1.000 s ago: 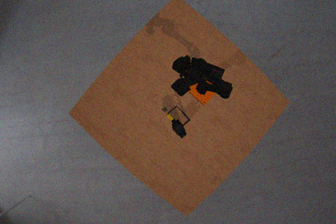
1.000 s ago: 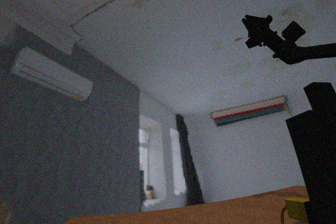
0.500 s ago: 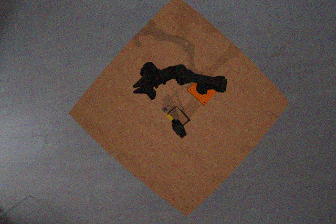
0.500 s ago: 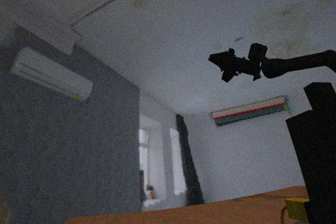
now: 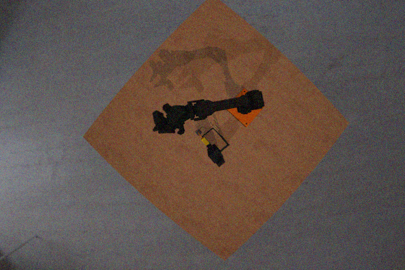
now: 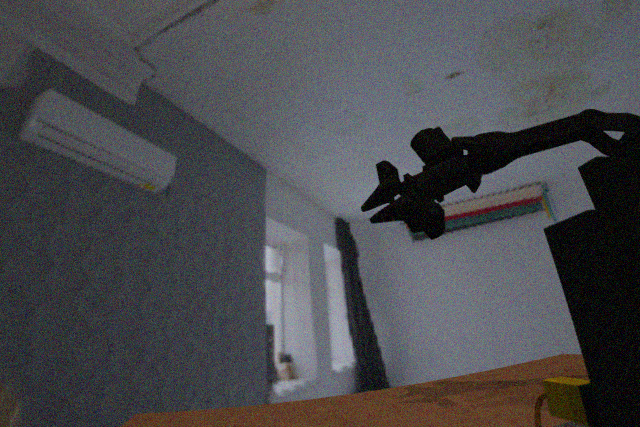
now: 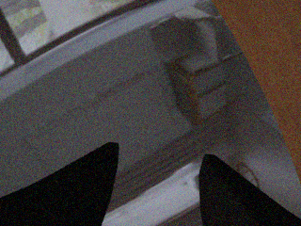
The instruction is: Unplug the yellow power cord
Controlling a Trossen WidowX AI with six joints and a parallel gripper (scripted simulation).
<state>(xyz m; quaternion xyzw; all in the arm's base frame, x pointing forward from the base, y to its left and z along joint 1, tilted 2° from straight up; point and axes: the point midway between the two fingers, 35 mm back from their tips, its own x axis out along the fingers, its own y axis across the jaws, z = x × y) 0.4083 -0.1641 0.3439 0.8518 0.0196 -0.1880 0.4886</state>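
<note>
My gripper tip is 14 cm past the yellow plug, 22 cm to the right of it and 26 cm above it.
</note>
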